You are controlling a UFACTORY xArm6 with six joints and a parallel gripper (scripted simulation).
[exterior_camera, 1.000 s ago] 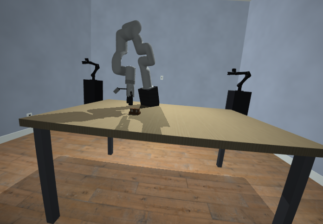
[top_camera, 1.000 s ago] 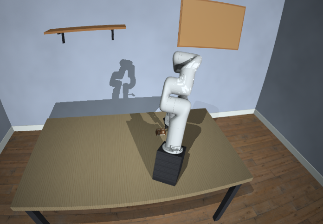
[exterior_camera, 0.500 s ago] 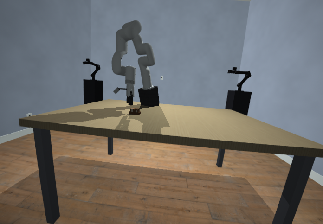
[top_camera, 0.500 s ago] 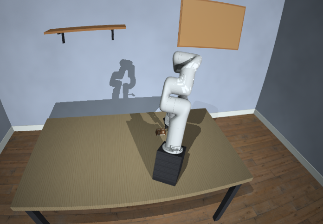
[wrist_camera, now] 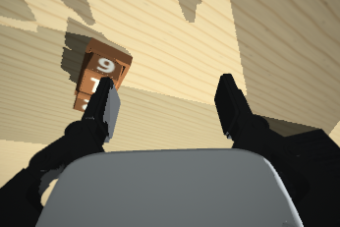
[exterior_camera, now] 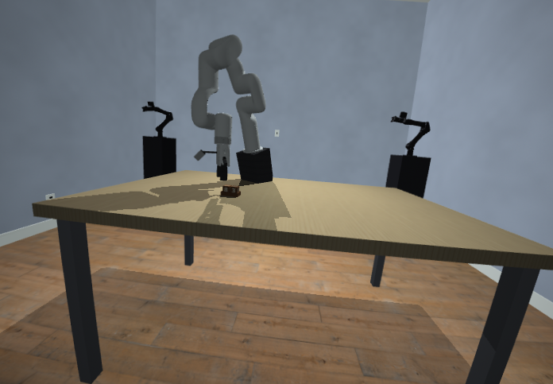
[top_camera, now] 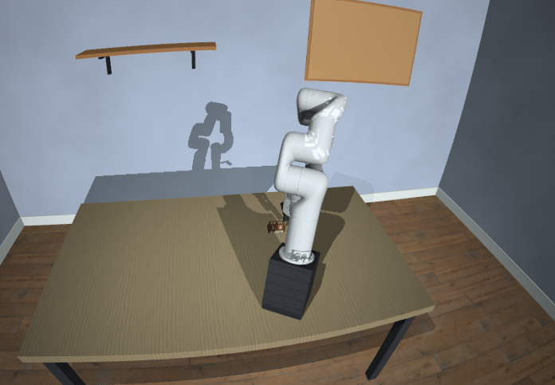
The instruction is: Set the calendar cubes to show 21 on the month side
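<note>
Now: hand 7 cm to the right of the brown wooden tray, 6 cm above it and 5 cm short of it.
</note>
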